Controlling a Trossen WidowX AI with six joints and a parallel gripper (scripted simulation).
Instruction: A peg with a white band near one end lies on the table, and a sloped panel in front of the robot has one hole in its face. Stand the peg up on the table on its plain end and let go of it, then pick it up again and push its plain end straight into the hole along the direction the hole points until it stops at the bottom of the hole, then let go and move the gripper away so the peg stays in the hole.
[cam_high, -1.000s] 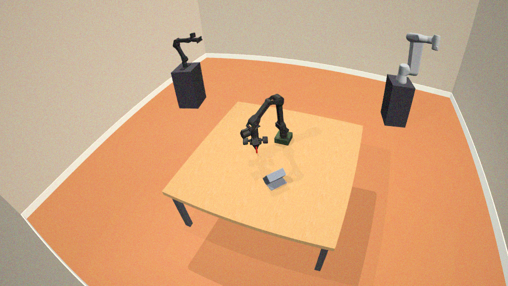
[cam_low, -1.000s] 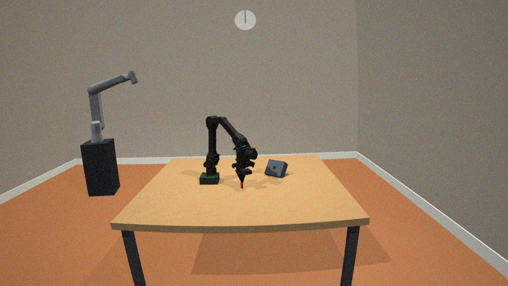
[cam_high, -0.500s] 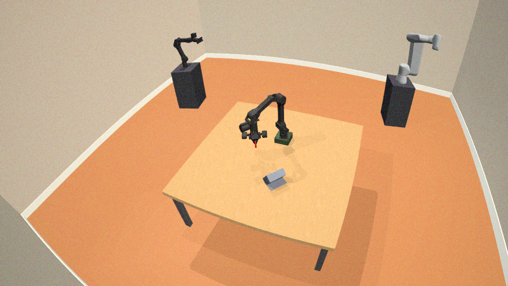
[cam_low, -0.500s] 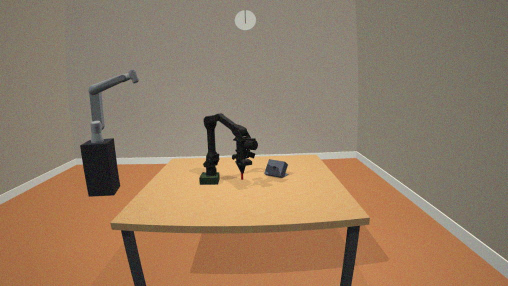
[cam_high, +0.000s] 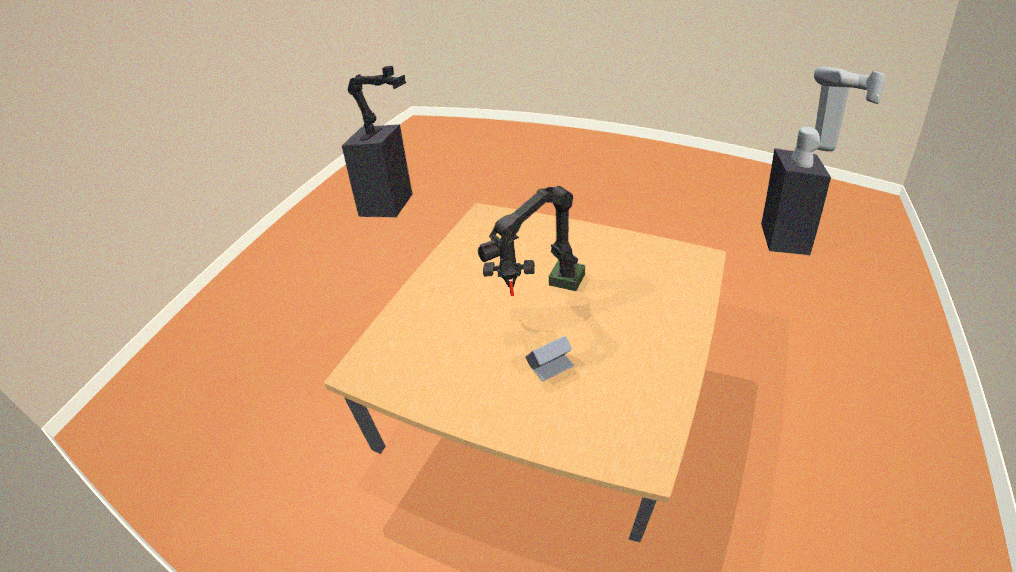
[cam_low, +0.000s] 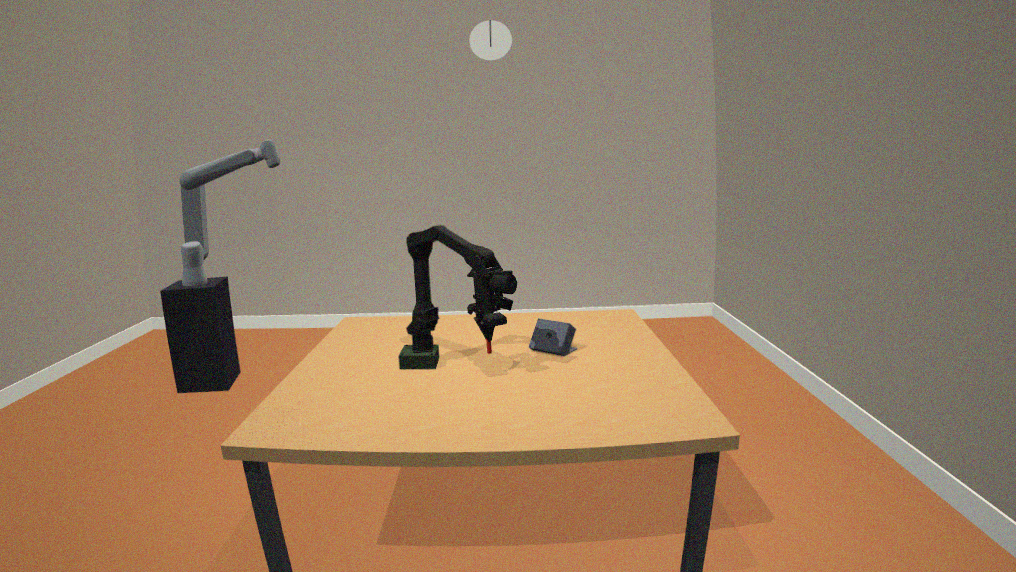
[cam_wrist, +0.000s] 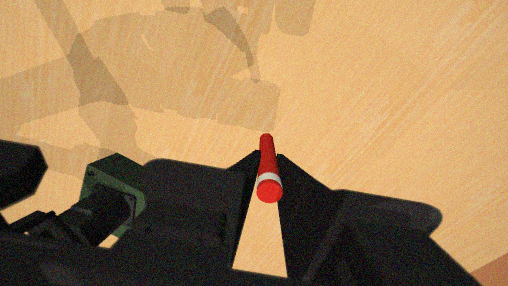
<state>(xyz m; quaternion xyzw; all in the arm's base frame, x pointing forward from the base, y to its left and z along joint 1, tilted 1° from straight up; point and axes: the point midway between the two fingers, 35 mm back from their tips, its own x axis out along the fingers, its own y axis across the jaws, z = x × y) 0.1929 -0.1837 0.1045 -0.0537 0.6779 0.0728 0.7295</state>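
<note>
My gripper tip is now 25 cm short of the grey sloped panel, 18 cm to the right of it and 7 cm above it. Also, from my gripper tip: red peg: 2 cm above.
</note>
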